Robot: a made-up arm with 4 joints. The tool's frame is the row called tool.
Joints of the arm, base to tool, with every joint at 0 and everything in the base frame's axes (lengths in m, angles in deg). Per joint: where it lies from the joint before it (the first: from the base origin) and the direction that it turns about. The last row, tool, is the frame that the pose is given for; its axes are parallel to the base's.
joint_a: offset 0 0 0.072 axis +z
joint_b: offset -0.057 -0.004 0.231 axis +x
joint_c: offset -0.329 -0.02 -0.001 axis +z
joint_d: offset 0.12 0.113 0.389 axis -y
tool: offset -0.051 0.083 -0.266
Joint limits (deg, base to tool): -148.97..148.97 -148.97..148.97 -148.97..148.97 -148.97..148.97
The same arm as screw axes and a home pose.
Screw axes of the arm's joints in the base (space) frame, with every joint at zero. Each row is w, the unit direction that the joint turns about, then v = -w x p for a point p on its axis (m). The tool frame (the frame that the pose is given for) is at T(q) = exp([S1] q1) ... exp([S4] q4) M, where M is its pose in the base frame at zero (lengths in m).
S1 = (0, 0, 1, 0, 0, 0)
S2 = (1, 0, 0, 0, 0.303, 0.004)
S3 = (0, 0, 1, -0.024, 0.386, 0)
S4 = (0, -1, 0, 0.691, 0, 0.266)
M: xyz -0.317 0.172 0.425 (m) rpy 0 0 0 (rad, as in URDF)
Joint limits (rad, base to tool): -2.6..2.6 -2.6..2.6 -2.6..2.6 -2.6..2.6

